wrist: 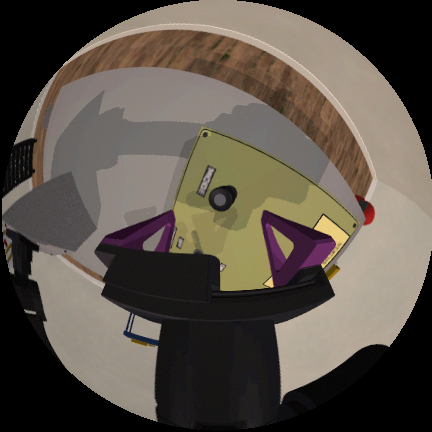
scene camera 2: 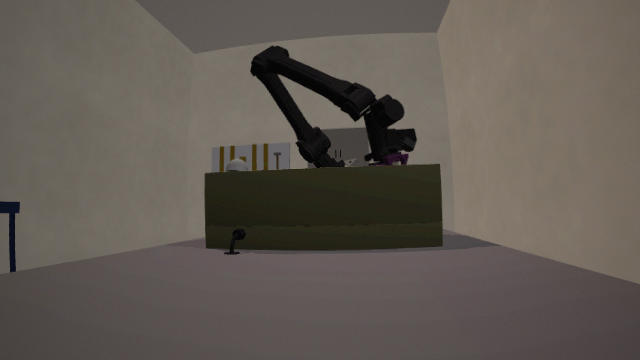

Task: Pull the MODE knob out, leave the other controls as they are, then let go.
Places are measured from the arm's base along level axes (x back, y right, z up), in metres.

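Pixels of known places: gripper, between the fingertips: (wrist: 217,214).
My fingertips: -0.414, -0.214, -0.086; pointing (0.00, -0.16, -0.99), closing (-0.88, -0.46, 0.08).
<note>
For each thing: its middle in the pictures, then the offset to it from my fingertips, as dx, dy, dz. "pt": a spot on its surface instead.
- black round MODE knob, middle of its body: (wrist: 219,199) +0.006, -0.016, +0.000
- small lever, a spot on its surface: (wrist: 198,252) pt -0.017, +0.096, -0.039
- yellow status card, middle of its body: (wrist: 306,263) -0.164, +0.009, +0.020
- white dome, a spot on its surface: (scene camera 2: 237,165) pt -0.198, +0.333, +0.051
The black round MODE knob (wrist: 221,198) stands up from the olive control panel (wrist: 270,170) in the wrist view, beside a small label. My gripper (wrist: 217,214) (scene camera 2: 397,159) is open and empty, its purple fingers wide apart low over the panel. In the wrist view the knob shows between and slightly beyond the fingertips. Whether the fingertips are level with the knob is hard to tell. In scene camera 2 the panel and knob do not show, and the bench edge hides the lower part of the fingers.
A small lever (wrist: 198,252) and small labels lie partly behind the gripper body. A yellow status card (wrist: 331,235) is on the panel's right part. A grey angular block (wrist: 55,215) stands at the left, a red object (wrist: 369,213) at the right. A white dome (scene camera 2: 237,165) shows over the bench (scene camera 2: 320,200).
</note>
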